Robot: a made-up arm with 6 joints. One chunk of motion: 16 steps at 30 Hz.
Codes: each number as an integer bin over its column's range. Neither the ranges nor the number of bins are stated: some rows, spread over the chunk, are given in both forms.
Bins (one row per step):
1: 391 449 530 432 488 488
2: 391 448 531 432 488 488
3: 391 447 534 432 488 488
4: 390 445 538 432 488 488
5: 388 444 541 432 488 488
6: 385 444 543 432 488 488
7: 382 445 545 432 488 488
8: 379 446 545 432 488 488
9: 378 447 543 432 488 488
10: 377 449 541 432 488 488
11: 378 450 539 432 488 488
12: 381 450 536 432 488 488
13: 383 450 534 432 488 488
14: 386 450 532 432 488 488
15: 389 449 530 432 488 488
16: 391 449 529 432 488 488
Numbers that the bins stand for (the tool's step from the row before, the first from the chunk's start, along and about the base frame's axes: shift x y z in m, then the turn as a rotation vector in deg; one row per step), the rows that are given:
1: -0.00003 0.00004 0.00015 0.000 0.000 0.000
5: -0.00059 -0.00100 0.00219 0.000 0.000 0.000
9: -0.00249 -0.00038 0.00256 0.000 0.000 0.000
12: -0.00192 0.00024 0.00126 0.000 0.000 0.000
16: -0.00003 0.00004 -0.00004 0.000 0.000 0.000
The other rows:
2: -0.00003 -0.00017 0.00033 0.000 0.000 0.000
3: -0.00003 -0.00038 0.00089 0.000 0.000 0.000
4: -0.00022 -0.00079 0.00163 0.000 0.000 0.000
6: -0.00116 -0.00100 0.00256 0.000 0.000 0.000
7: -0.00173 -0.00079 0.00293 0.000 0.000 0.000
8: -0.00230 -0.00059 0.00293 0.000 0.000 0.000
10: -0.00268 0.00004 0.00219 0.000 0.000 0.000
11: -0.00249 0.00024 0.00181 0.000 0.000 0.000
13: -0.00154 0.00024 0.00089 0.000 0.000 0.000
14: -0.00097 0.00024 0.00052 0.000 0.000 0.000
15: -0.00041 0.00004 0.00015 0.000 0.000 0.000

